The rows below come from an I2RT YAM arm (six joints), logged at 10 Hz.
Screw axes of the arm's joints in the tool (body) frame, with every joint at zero. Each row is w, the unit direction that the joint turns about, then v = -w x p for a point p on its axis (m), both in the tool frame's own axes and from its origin. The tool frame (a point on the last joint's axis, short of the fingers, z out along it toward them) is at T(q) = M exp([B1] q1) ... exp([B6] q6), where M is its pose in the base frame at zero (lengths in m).
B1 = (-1, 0, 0, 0, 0.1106, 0)
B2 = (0, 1, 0, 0.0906, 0, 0.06)
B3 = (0, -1, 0, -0.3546, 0, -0.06)
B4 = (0, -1, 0, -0.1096, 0, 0)
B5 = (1, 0, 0, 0, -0.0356, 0)
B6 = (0, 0, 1, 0, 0, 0)
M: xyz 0.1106 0 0.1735 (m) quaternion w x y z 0.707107 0 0.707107 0
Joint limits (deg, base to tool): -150..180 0..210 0..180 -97..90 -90..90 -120..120
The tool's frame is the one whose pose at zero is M.
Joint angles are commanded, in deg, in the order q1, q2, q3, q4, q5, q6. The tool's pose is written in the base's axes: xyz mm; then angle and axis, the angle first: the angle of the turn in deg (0 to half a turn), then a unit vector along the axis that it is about. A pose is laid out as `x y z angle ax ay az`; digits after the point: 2 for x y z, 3 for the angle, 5 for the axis.
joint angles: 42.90 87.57 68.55 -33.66 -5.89 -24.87
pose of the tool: 236.55 224.81 267.13 144.128 -0.56881 0.81597 0.10316
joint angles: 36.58 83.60 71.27 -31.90 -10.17 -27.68
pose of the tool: 253.92 196.27 306.09 135.351 -0.55915 0.82026 0.12050
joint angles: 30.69 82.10 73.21 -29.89 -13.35 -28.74
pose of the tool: 270.76 170.26 328.37 129.386 -0.53936 0.83290 0.12401
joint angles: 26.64 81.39 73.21 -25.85 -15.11 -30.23
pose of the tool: 283.06 152.37 338.41 124.116 -0.53325 0.83812 0.11487
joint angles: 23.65 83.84 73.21 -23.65 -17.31 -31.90
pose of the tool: 300.57 143.19 328.93 123.884 -0.53205 0.83918 0.11271
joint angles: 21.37 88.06 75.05 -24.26 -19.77 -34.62
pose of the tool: 320.46 138.32 315.55 126.215 -0.54005 0.83378 0.11472
